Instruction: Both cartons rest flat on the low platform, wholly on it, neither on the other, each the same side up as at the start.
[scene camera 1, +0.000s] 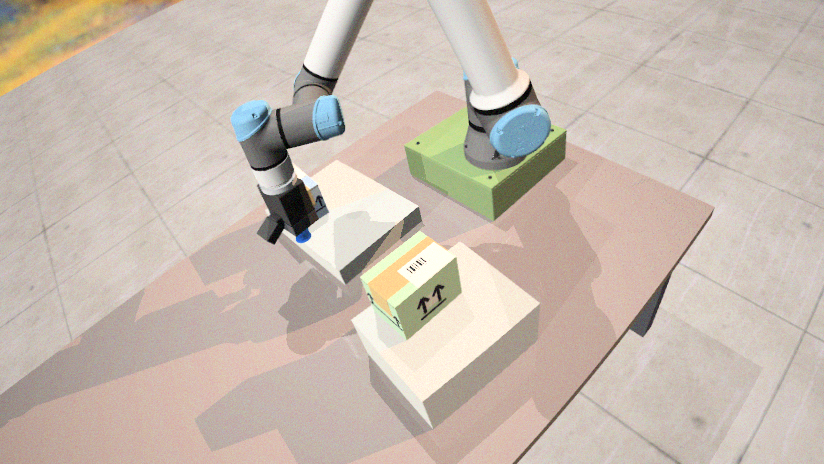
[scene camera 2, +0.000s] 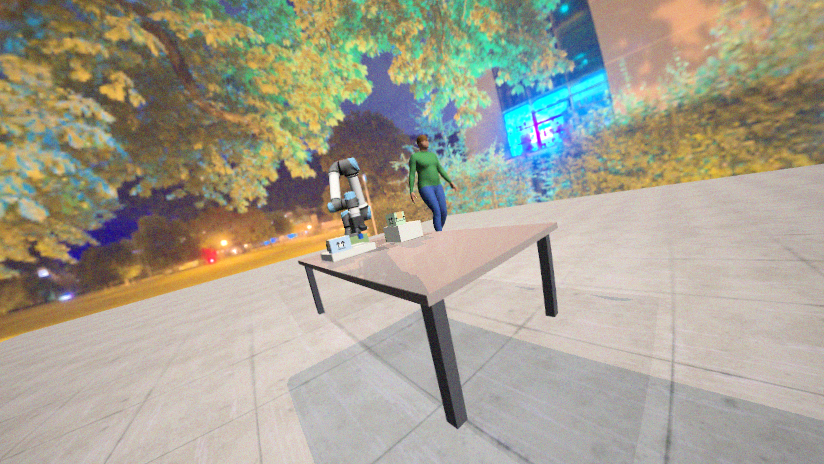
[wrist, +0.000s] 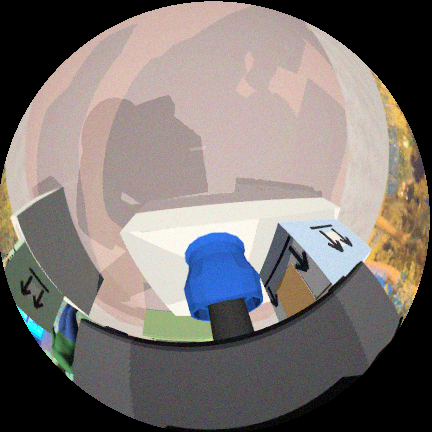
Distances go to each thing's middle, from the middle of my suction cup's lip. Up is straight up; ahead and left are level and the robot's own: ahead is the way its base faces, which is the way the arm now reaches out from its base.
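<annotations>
Low cream platform (scene camera 1: 365, 219): 8 cm below my suction cup, 13 cm behind, 5 cm to the right. Taller cream block (scene camera 1: 492, 322): 5 cm below my suction cup, 38 cm to the left, 1 cm behind.
</annotations>
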